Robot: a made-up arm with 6 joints. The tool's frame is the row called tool.
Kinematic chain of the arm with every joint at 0, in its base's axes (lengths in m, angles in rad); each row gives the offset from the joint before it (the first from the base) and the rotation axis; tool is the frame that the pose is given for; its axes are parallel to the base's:
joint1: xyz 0 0 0.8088 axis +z
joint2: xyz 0.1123 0 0 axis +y
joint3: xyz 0 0 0.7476 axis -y
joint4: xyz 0 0 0.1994 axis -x
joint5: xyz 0.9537 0 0 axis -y
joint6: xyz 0.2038 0 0 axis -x
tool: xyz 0 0 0
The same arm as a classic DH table. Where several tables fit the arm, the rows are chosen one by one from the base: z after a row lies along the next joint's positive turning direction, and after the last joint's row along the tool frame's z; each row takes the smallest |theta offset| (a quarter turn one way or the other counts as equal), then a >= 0, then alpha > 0; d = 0 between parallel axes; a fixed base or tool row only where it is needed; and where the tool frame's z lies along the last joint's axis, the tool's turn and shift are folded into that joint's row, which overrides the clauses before.
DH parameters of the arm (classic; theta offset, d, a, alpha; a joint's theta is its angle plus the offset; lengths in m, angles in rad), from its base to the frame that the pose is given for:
joint1: 0 0.8088 0.1123 -1.5708
joint2: -1.5708 0 0.7476 3.1416
joint3: 0 0 0.1994 -1.5708
joint4: 0 -0.9537 0 1.5708
joint5: 0 0 0 -1.5708
joint6: 1.5708 -0.2038 0 1.5708
tool (fixed): -1.5708 0 0 0

